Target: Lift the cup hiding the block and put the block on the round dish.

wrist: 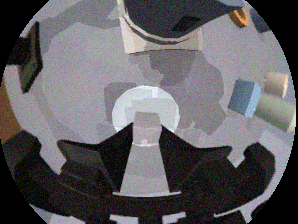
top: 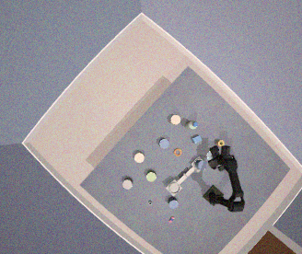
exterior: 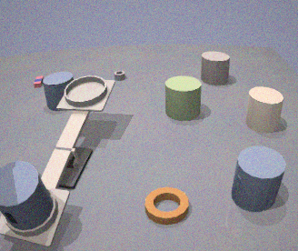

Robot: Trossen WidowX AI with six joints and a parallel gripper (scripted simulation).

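My gripper tip is now 1 cm below the pale grey block. From my gripper tip the other things lie so: balance beam 26 cm to the left, 5 cm ahead, 2 cm above; then balance 26 cm to the left, 5 cm ahead, 1 cm above; then pale blue round dish 1 cm below.
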